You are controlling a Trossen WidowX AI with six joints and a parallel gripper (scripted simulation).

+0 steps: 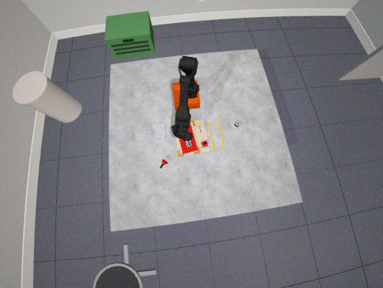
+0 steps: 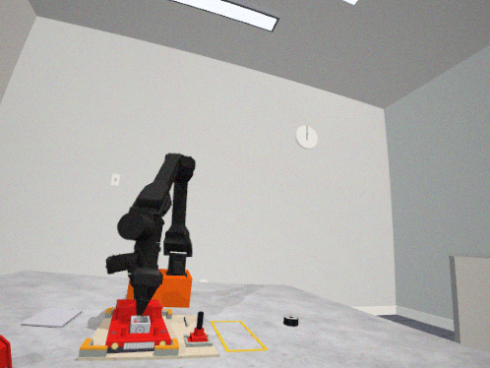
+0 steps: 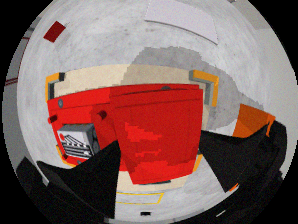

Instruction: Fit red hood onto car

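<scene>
My gripper tip is 10 mm below the red hood. The rest, counted from my gripper tip: grey engine block (90 mm ahead, 10 mm to the left, 10 mm below).
</scene>
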